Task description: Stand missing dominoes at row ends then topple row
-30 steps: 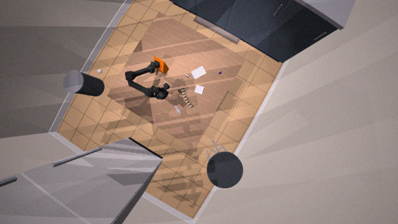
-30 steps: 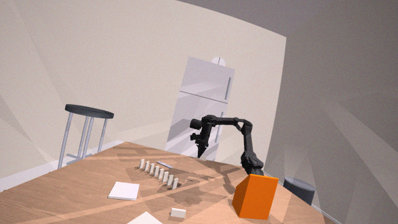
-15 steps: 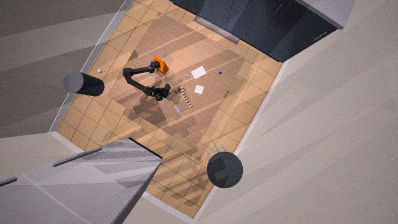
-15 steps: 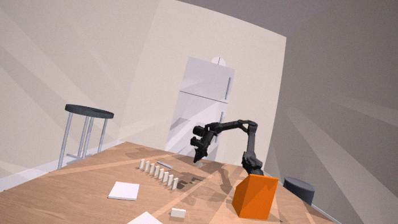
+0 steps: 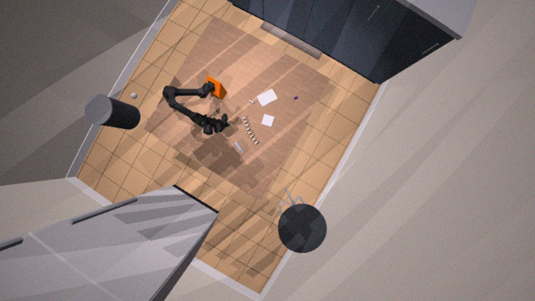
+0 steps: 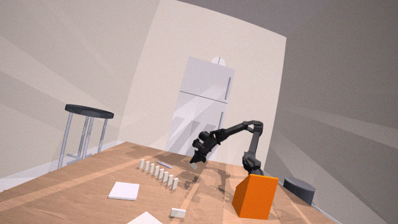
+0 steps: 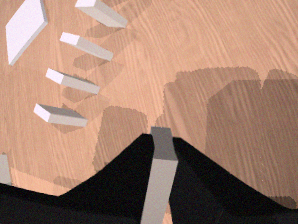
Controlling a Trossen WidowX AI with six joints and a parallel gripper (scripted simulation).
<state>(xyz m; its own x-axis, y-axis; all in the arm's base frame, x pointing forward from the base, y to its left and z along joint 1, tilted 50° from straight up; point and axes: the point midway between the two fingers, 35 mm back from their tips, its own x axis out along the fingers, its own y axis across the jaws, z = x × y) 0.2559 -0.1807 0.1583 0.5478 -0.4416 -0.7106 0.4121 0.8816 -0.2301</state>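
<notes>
The grey flat strip is 14 cm ahead of my gripper tip, 13 cm to the right of it and 9 cm below it. The rest, counted from my gripper tip: purple object: 40 cm ahead, 51 cm to the left, 8 cm below.
</notes>
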